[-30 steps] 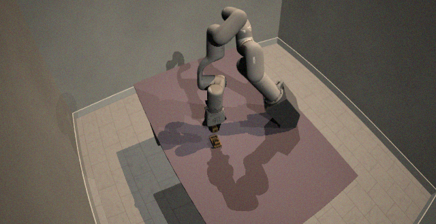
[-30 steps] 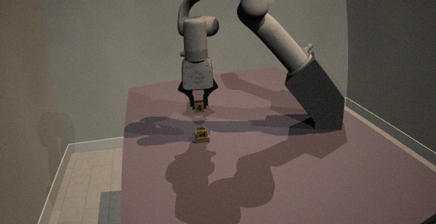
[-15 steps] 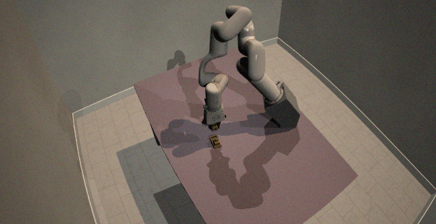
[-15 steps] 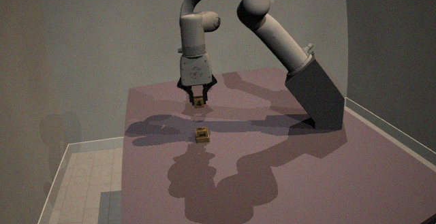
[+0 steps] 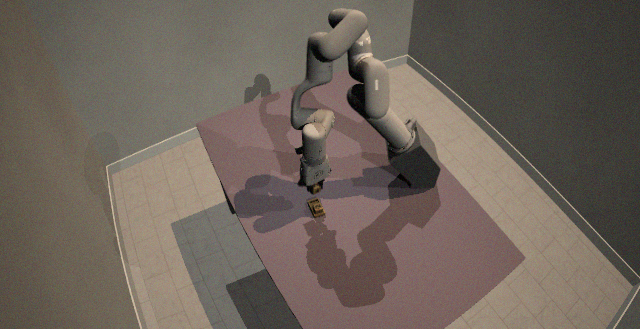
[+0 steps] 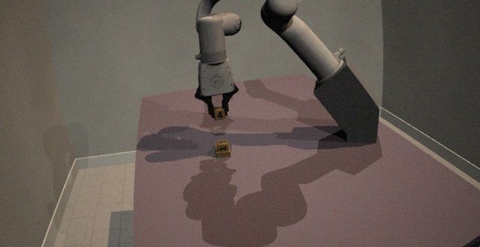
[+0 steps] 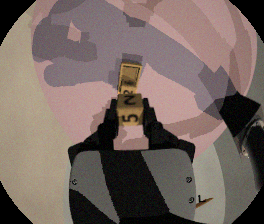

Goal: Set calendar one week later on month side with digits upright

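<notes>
Right now my hand is 10 mm to the right of the tray and 130 mm above it. Also, from my hand: yellow digit cube 10 mm below.
</notes>
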